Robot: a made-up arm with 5 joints.
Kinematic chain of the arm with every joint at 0, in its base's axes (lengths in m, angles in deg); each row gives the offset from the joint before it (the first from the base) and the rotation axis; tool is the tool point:
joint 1: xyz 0 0 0.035 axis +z
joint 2: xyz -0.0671 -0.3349 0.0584 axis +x
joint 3: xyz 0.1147 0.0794 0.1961 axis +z
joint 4: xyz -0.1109 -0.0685 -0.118 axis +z
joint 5: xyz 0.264 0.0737 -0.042 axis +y
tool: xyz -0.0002 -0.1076 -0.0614
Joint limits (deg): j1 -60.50..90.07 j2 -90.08..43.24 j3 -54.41..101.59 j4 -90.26..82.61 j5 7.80..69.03
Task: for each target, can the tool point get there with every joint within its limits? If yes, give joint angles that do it. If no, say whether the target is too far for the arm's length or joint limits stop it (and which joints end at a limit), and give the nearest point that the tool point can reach.
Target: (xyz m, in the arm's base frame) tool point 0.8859 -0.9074 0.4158
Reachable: no: too far | nearest point 0.4198 -0.4300 0.1839 | short by 0.706 m
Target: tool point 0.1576 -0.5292 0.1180
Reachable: yes | joints 16.48 -7.85 8.03 -75.18 47.42
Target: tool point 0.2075 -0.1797 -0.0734
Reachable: yes | joints 28.15 -59.54 66.57 23.95 30.20
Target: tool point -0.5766 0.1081 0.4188
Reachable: no: joint limits stop it (at a limit: joint 1, joint 4, joint 5) | nearest point -0.4419 -0.0144 0.2558 | short by 0.244 m
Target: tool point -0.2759 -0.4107 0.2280
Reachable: yes | joints -23.33 -48.27 -18.57 -66.27 13.87
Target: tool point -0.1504 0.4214 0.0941
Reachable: no: joint limits stop it (at a limit: joint 1, joint 3, joint 5) | nearest point 0.1250 0.2652 0.0937 | short by 0.317 m
